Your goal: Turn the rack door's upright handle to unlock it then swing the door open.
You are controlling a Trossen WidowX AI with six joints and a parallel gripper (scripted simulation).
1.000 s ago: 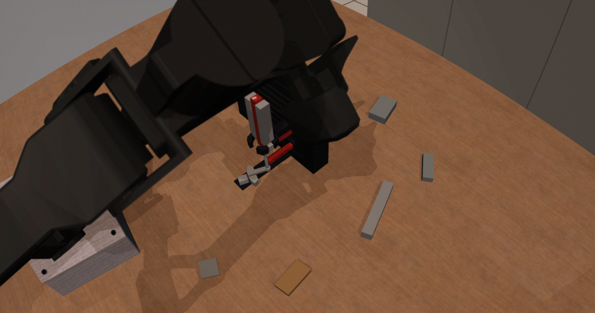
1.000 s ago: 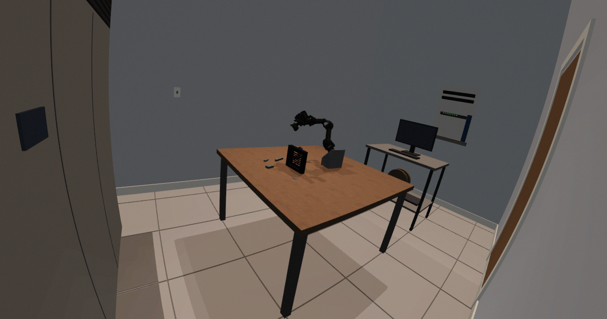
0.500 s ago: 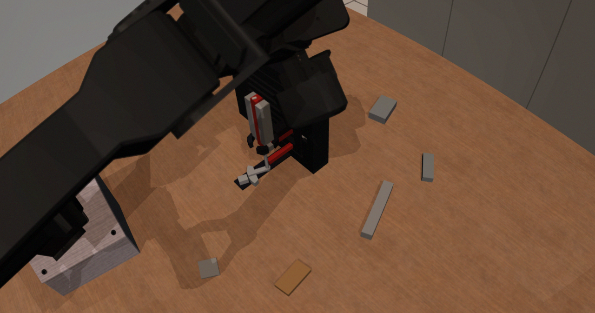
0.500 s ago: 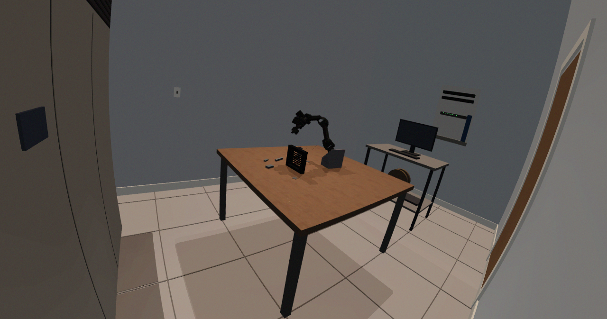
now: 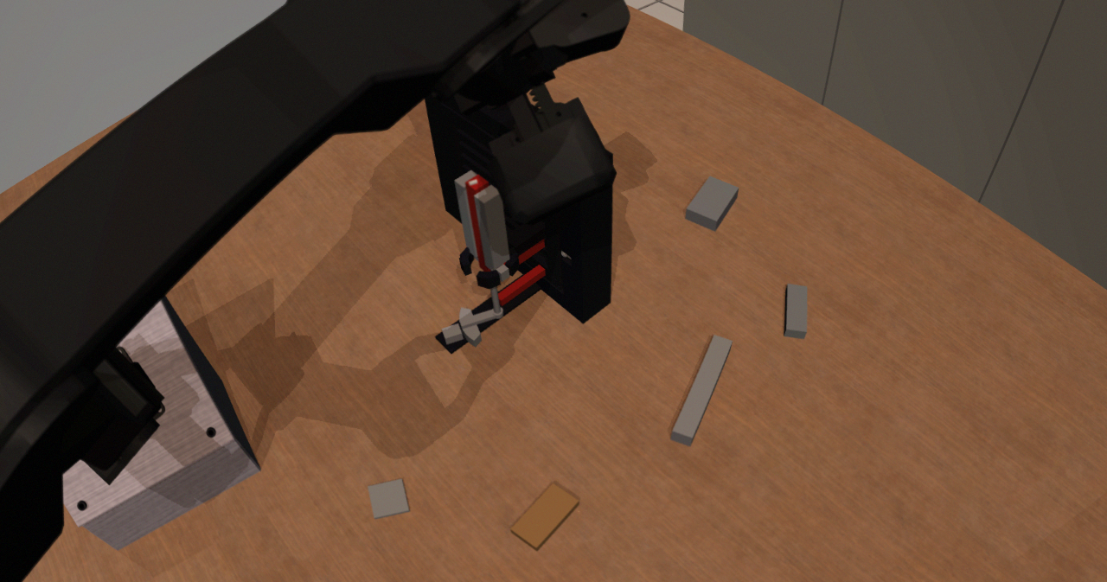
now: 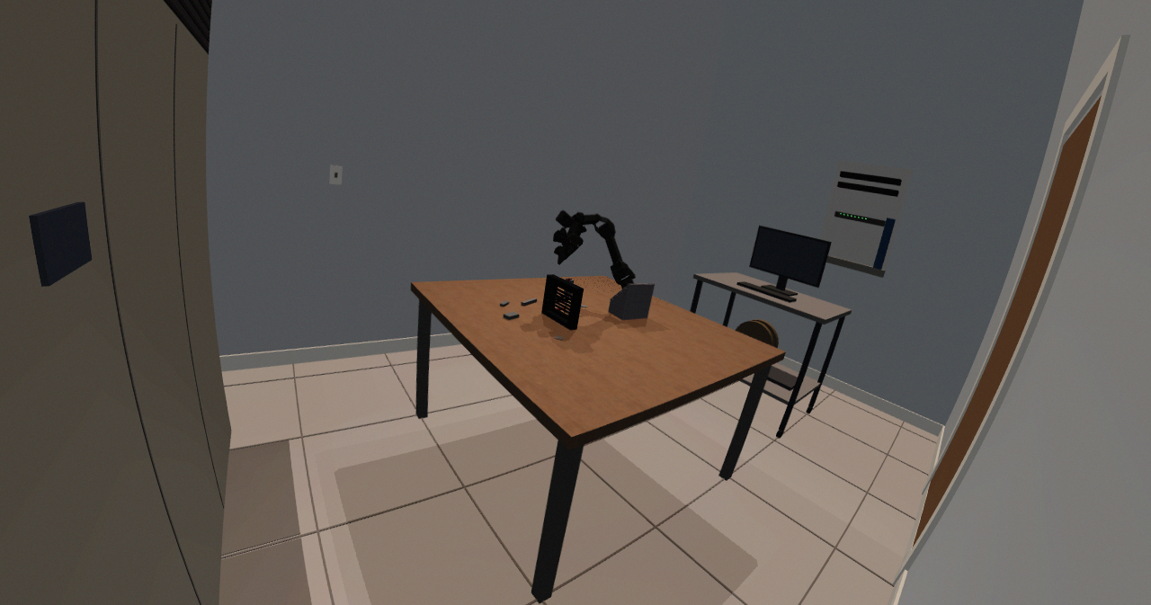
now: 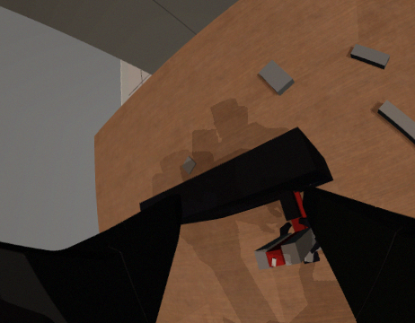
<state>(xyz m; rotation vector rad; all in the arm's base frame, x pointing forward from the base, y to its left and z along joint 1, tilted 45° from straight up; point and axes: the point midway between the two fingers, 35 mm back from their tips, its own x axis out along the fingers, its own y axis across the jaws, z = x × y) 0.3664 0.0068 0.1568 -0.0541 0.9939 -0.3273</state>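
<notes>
Now: the handle 50 mm behind my gripper tip, 20 mm to the left of it and 140 mm below it. From my gripper tip the other things lie so: brown tile: 140 mm behind, 150 mm to the right, 240 mm below; then small grey block: 160 mm ahead, 160 mm to the right, 240 mm below; then long grey bar: 30 mm ahead, 150 mm to the right, 230 mm below.
</notes>
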